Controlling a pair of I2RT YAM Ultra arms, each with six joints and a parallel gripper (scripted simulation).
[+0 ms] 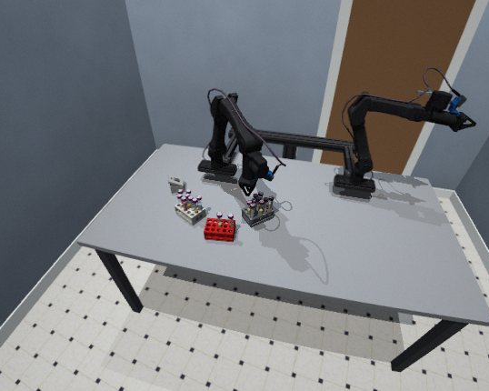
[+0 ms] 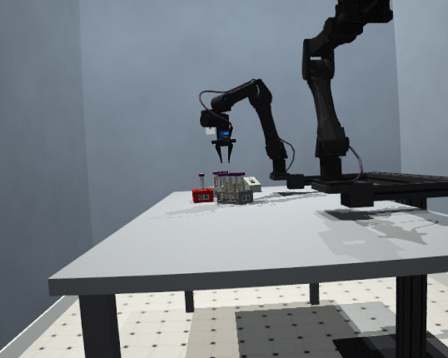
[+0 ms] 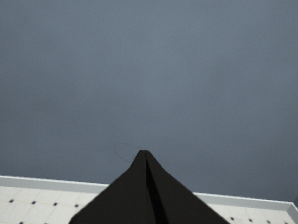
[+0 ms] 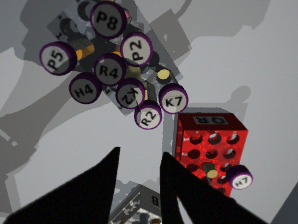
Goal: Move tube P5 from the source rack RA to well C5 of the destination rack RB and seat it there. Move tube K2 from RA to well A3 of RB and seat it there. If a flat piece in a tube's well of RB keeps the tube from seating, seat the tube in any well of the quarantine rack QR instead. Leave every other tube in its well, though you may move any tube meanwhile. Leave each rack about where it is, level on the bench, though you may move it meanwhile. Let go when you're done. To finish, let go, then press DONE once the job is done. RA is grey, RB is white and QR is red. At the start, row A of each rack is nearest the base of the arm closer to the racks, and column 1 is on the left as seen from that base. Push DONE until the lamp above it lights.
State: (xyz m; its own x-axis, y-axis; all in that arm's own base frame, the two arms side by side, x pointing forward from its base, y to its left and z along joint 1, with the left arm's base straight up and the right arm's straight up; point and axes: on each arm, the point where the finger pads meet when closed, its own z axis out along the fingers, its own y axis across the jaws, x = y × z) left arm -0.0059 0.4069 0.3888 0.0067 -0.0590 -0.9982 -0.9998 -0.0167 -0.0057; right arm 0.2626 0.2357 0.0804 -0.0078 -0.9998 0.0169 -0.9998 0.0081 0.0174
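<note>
Now: the grey rack RA 30 mm behind my right hand, 40 mm to the left of it and 150 mm below it. Also, from my right hand: red rack QR (100 mm ahead, 110 mm to the right, 150 mm below); then pale box (170 mm behind, 410 mm to the right, 130 mm below); then white rack RB (10 mm ahead, 280 mm to the right, 150 mm below).
</note>
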